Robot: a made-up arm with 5 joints.
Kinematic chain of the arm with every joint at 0, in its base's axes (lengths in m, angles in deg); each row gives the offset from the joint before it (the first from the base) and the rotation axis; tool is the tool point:
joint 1: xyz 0 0 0.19 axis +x
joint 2: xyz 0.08 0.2 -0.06 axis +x
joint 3: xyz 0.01 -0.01 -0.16 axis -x
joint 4: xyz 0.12 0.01 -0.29 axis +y
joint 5: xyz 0 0.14 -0.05 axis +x
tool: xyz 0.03 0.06 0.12
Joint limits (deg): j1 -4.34..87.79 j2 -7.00..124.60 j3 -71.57..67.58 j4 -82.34..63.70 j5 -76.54..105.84
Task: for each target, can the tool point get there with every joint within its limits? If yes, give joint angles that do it. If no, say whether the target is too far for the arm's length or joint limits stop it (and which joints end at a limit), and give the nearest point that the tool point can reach.
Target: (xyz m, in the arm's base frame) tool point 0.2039 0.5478 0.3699
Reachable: yes | joints 42.06 39.27 -24.32 -34.77 65.75
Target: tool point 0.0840 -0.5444 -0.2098
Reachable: no: joint limits stop it (at a limit: joint 1, joint 2, joint 3, joint 4, joint 5) | nearest point 0.2009 -0.1648 -0.1207 | short by 0.407 m
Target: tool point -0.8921 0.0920 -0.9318
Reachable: no: too far | nearest point 0.1512 0.1351 -0.4930 | short by 1.133 m
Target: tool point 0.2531 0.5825 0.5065
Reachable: yes | joints 9.56 84.14 -9.74 -47.78 -55.29
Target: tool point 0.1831 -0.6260 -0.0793
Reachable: no: joint limits stop it (at a limit: joint 1, joint 2, joint 5) | nearest point 0.2043 -0.3436 0.1989 | short by 0.397 m
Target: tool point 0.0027 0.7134 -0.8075
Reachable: no: too far | nearest point 0.1723 0.4998 -0.4275 | short by 0.468 m
